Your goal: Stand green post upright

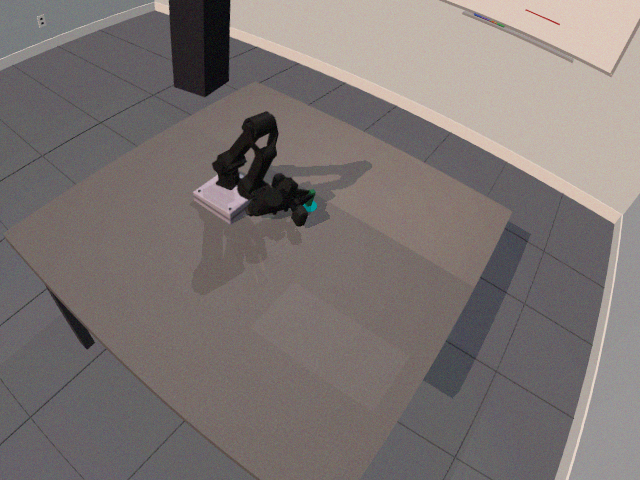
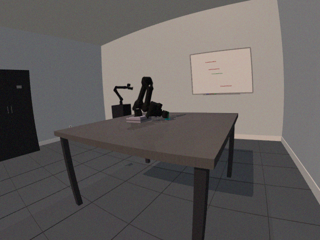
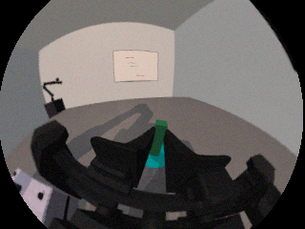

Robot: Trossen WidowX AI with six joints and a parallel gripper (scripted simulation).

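The cyan circle is 6 cm below my gripper tip and 1 cm behind it. From my gripper tip the other things lie so: green post 2 cm below.
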